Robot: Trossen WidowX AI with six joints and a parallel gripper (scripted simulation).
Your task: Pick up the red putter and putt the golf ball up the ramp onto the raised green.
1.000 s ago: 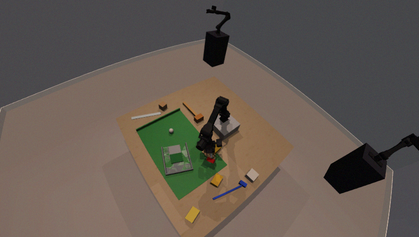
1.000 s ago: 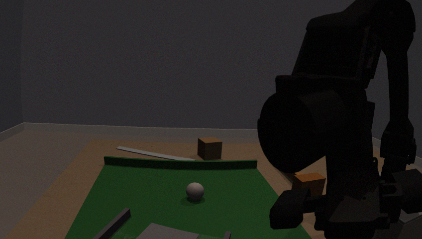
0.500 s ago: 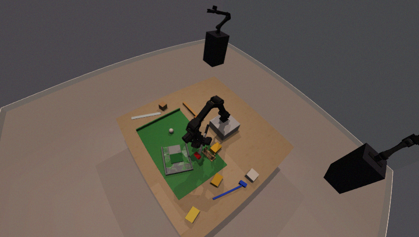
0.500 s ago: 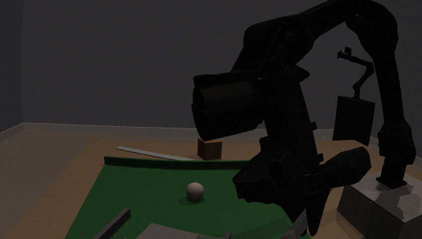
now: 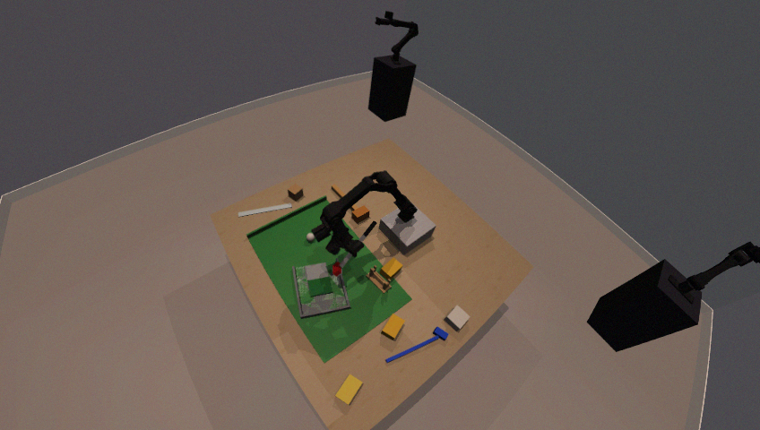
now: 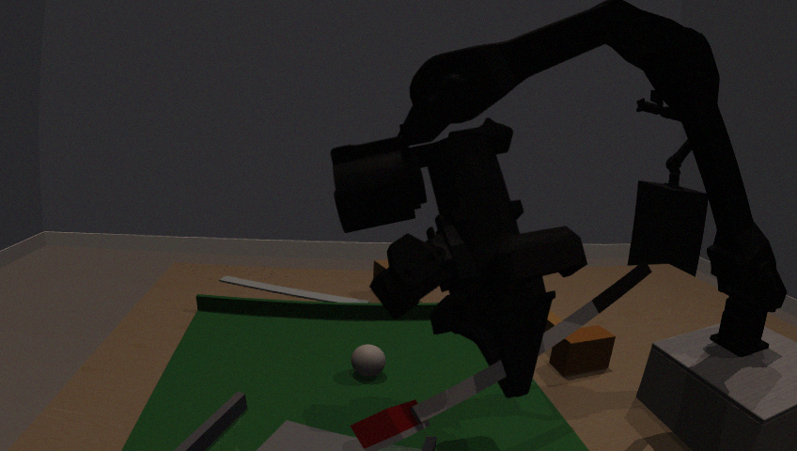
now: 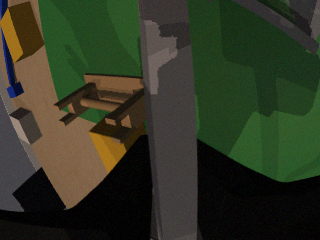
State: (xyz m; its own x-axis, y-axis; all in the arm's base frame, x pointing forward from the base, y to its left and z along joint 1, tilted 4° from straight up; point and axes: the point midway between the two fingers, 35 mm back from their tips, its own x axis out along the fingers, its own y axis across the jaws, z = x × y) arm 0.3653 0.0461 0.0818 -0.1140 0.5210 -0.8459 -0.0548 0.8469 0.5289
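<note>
The white golf ball is 90 mm ahead of my gripper tip, 250 mm to the right of it and 100 mm below it. Round my gripper tip: small wooden rack (60 mm behind, 120 mm to the left, 80 mm below); red putter (10 mm behind, 20 mm to the right, 20 mm above); blue putter (10 mm behind, 460 mm to the left, 110 mm below).
</note>
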